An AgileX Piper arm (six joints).
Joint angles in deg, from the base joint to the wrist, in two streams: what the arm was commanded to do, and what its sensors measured. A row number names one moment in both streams.
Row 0, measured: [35.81, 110.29, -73.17, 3.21, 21.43, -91.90]
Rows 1 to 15, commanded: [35.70, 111.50, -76.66, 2.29, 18.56, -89.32]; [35.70, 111.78, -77.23, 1.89, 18.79, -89.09]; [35.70, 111.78, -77.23, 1.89, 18.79, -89.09]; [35.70, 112.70, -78.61, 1.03, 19.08, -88.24]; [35.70, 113.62, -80.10, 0.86, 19.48, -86.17]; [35.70, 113.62, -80.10, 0.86, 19.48, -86.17]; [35.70, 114.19, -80.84, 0.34, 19.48, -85.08]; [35.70, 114.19, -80.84, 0.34, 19.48, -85.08]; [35.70, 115.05, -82.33, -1.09, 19.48, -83.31]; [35.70, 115.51, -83.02, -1.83, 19.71, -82.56]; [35.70, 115.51, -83.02, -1.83, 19.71, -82.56]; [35.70, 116.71, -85.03, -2.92, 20.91, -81.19]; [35.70, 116.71, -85.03, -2.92, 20.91, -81.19]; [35.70, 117.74, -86.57, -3.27, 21.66, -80.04]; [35.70, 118.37, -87.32, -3.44, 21.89, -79.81]
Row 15, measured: [35.81, 117.97, -84.63, -2.01, 23.55, -81.76]
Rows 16 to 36, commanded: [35.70, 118.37, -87.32, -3.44, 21.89, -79.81]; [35.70, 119.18, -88.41, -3.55, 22.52, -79.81]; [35.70, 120.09, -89.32, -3.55, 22.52, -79.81]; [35.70, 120.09, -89.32, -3.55, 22.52, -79.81]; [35.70, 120.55, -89.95, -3.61, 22.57, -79.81]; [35.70, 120.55, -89.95, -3.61, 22.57, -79.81]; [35.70, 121.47, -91.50, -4.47, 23.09, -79.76]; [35.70, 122.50, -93.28, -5.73, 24.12, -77.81]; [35.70, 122.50, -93.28, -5.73, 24.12, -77.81]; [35.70, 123.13, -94.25, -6.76, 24.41, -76.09]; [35.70, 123.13, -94.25, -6.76, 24.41, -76.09]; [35.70, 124.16, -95.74, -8.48, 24.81, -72.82]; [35.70, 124.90, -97.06, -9.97, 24.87, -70.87]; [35.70, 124.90, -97.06, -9.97, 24.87, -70.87]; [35.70, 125.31, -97.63, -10.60, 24.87, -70.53]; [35.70, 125.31, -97.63, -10.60, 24.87, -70.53]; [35.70, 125.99, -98.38, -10.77, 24.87, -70.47]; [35.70, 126.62, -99.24, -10.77, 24.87, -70.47]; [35.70, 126.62, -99.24, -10.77, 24.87, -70.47]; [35.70, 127.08, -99.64, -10.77, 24.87, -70.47]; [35.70, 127.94, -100.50, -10.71, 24.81, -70.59]
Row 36, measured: [35.81, 127.88, -98.66, -9.85, 27.39, -70.76]
